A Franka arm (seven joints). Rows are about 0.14 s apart.
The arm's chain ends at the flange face. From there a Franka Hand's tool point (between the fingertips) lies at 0.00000 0.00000 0.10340 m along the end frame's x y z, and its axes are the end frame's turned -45 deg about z.
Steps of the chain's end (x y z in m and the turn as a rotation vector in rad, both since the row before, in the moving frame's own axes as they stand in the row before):
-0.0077, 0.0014, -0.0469, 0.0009, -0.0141, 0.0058
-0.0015, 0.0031, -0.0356, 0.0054, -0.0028, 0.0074
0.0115, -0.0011, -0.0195, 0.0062, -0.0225, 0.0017
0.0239, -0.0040, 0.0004, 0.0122, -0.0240, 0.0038
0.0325, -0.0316, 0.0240, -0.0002, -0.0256, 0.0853
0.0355, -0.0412, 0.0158, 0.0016, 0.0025, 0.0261
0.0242, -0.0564, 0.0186, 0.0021, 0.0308, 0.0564
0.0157, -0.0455, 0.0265, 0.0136, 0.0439, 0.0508
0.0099, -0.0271, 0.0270, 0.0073, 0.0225, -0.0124
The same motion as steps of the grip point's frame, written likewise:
-0.0074, -0.0056, -0.0469, 0.0106, -0.0093, 0.0058
-0.0031, 0.0005, -0.0356, 0.0058, 0.0018, 0.0074
0.0077, 0.0053, -0.0195, 0.0203, -0.0115, 0.0017
0.0189, 0.0114, 0.0004, 0.0256, -0.0083, 0.0038
0.0435, -0.0013, 0.0240, 0.0180, -0.0182, 0.0853
0.0545, -0.0040, 0.0158, -0.0006, 0.0029, 0.0261
0.0593, -0.0206, 0.0186, -0.0203, 0.0233, 0.0564
0.0474, -0.0188, 0.0264, -0.0214, 0.0407, 0.0508
0.0283, -0.0111, 0.0270, -0.0107, 0.0211, -0.0124

